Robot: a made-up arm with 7 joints. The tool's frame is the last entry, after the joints.
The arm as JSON. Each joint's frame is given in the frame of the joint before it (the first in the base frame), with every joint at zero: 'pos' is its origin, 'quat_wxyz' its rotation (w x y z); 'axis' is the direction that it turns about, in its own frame. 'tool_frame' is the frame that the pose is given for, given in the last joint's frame.
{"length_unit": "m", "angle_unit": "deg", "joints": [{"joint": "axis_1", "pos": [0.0, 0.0, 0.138], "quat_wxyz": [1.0, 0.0, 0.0, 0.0], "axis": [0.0, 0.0, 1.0]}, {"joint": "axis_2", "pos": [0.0, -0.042, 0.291], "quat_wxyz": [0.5, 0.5, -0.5, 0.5], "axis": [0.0, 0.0, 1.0]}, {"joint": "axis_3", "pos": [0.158, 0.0, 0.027], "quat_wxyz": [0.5, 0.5, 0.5, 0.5], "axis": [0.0, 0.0, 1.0]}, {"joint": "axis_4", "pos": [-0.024, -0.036, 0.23], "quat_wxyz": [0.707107, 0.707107, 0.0, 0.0], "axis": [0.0, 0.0, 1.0]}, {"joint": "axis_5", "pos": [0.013, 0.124, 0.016], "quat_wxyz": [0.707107, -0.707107, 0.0, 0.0], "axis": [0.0, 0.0, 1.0]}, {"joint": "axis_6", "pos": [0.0, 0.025, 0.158], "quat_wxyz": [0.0, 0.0, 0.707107, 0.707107], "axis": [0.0, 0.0, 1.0]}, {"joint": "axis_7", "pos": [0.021, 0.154, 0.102], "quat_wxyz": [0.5, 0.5, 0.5, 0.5], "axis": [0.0, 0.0, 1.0]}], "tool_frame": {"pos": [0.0, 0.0, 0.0], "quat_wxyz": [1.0, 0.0, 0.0, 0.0]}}
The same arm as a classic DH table. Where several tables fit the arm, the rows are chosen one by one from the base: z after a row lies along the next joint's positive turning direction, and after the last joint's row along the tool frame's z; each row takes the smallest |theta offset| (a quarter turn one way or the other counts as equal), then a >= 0, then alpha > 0; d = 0 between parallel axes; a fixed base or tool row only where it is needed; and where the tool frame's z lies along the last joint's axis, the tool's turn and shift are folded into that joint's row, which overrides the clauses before.
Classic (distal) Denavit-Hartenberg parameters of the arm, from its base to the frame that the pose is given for. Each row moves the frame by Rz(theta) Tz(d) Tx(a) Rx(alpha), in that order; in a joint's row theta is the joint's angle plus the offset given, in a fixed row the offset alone. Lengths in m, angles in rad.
axis_1: a 0  alpha 1.5708  d 0.429  theta_offset 0
axis_2: a 0  alpha -1.5708  d 0.069  theta_offset 0
axis_3: a 0.024  alpha -1.5708  d 0.388  theta_offset 0
axis_4: a -0.013  alpha 1.5708  d 0.052  theta_offset 0
axis_5: a 0  alpha 1.5708  d 0.282  theta_offset 0
axis_6: a 0.154  alpha 1.5708  d 0.127  theta_offset 1.5708
axis_7: a 0  alpha 0  d 0.021  theta_offset 0

